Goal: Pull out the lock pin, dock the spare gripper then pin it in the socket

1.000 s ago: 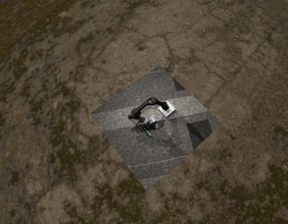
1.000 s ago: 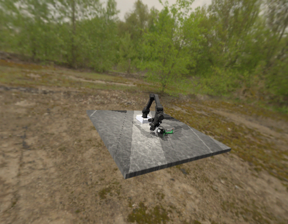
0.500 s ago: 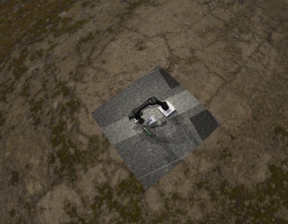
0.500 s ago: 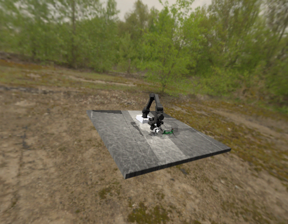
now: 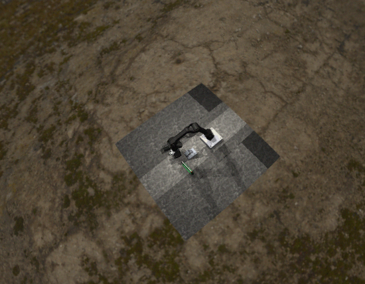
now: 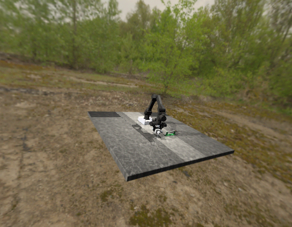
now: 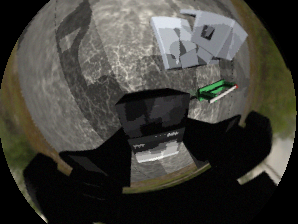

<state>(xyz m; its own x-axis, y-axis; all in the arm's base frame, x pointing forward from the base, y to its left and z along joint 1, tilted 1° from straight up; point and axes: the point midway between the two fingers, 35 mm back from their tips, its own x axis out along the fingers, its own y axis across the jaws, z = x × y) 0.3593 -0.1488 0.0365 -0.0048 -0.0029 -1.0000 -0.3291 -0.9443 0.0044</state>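
Right now my gripper tip is 80 mm past the grey mount and 120 mm to the right of it. The rest, counted from my gripper tip: green mount: 40 mm ahead, 200 mm to the left, 30 mm below; then spare gripper: 10 mm ahead, 20 mm above.
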